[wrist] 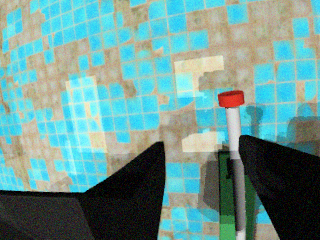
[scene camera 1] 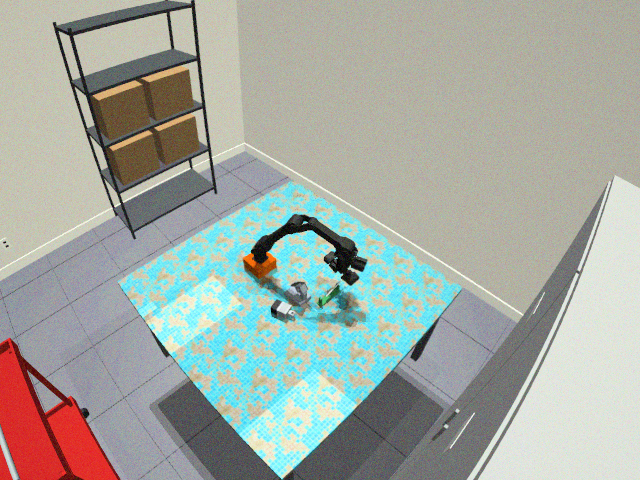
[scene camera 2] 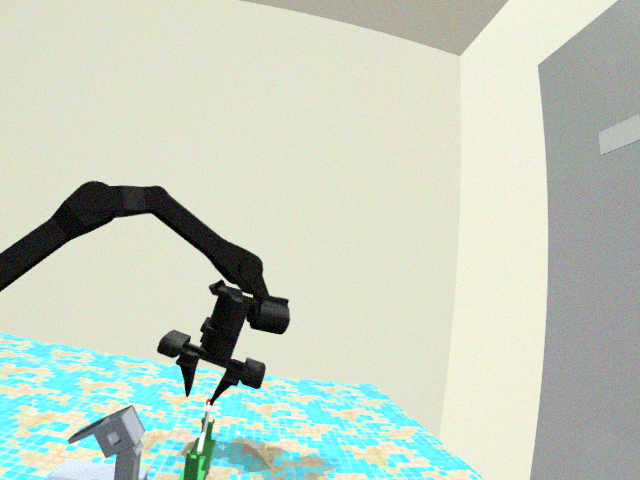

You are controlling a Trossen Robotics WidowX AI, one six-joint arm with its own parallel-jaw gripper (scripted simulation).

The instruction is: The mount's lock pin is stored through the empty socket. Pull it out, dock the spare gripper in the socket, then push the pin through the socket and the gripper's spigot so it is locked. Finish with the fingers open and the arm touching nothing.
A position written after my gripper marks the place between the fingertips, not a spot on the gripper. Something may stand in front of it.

In view: my gripper (scene camera 2: 199,400).
My gripper is seen too in the wrist view (wrist: 201,146).
